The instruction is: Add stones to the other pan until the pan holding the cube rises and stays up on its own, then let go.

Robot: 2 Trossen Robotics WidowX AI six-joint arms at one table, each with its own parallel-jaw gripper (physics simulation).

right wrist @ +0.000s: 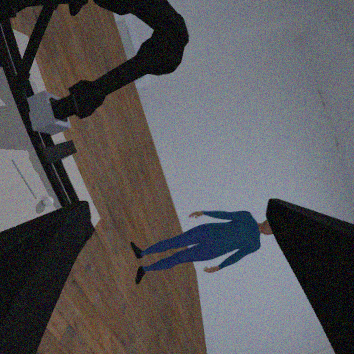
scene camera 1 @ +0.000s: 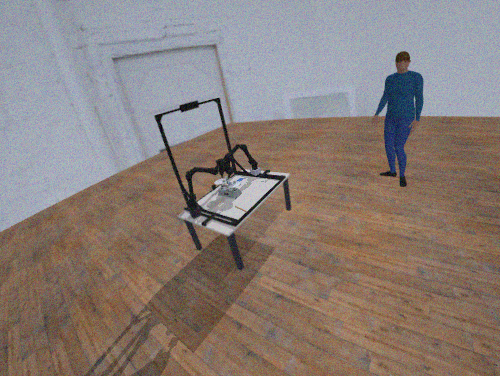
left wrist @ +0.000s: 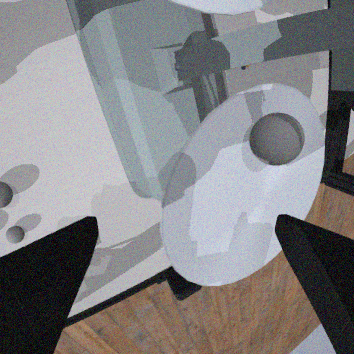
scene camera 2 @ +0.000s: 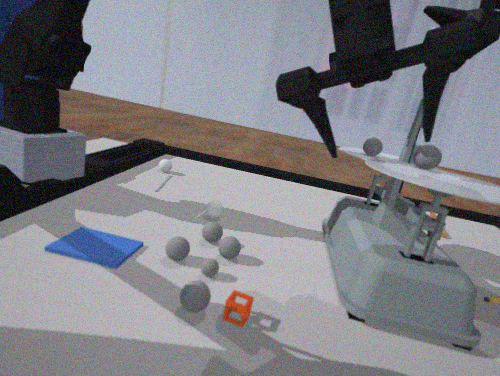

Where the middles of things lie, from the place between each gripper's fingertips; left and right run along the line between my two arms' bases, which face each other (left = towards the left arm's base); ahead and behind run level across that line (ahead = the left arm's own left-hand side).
My right gripper is now 300 mm above the grey balance scale (scene camera 2: 387, 270), 180 mm past it and 20 mm to the left of it. The rest, counted from my right hand: blue flat pad (scene camera 2: 85, 244): 410 mm below, 320 mm behind, 310 mm to the left.
I see the grey balance scale 8 cm ahead of my left hand, 5 cm to the right of it and 5 cm below it. From my left hand the other things lie so: blue flat pad (7 cm behind, 28 cm to the left, 17 cm below).
